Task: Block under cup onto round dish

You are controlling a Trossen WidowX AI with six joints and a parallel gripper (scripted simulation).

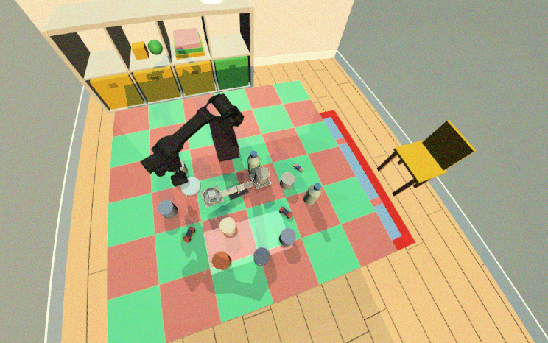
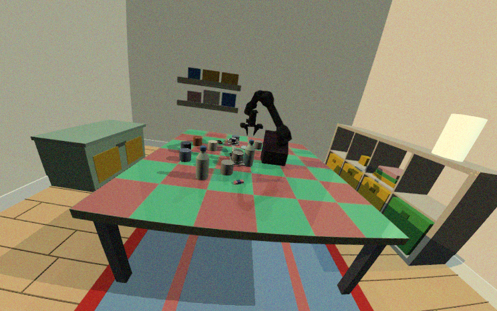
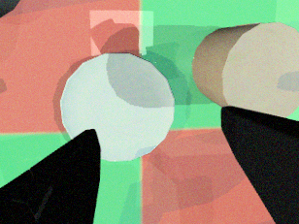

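Right now my gripper tip is 11 cm above the round pale dish, 2 cm to the right of it and 2 cm short of it. From my gripper tip the other things lie so: balance beam: 25 cm to the left, 11 cm ahead, 7 cm below; then cream cylinder: 27 cm ahead, 17 cm to the left, 7 cm below; then small balance: 25 cm to the left, 11 cm ahead, 9 cm below.
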